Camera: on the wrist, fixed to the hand. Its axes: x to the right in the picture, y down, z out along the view.
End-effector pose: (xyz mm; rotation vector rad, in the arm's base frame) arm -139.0 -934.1 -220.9 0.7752 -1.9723 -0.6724
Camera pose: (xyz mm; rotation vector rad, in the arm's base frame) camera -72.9 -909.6 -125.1 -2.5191 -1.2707 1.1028
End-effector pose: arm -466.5 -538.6 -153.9 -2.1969 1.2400 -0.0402
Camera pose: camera -545.0 -616.7 -110.4 1.3076 2.0871 1.4270
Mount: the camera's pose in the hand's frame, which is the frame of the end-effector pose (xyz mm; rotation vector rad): 6.0 67.0 -98.1 -0.0537 0.7931 -3.0391
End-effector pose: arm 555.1 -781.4 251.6 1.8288 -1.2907 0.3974
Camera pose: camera 518.1 -716.6 344.2 1.2000 2.1530 -0.6155
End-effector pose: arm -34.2 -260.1 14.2 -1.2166 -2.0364 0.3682
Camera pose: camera 76.6 -232.0 47.1 1.8902 -0.9629 -1.2636
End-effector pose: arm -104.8 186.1 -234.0 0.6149 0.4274 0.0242
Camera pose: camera -131.2 296.2 -270.4 0.6782 -1.6135 2.5216
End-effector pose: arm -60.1 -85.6 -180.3 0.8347 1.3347 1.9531
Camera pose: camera -150.0 -154.8 -144.4 -1.5835 0.8645 -0.4941
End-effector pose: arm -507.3 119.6 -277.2 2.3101 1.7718 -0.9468
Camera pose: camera -405.2 143.7 -221.1 1.2016 -1.8568 -0.4024
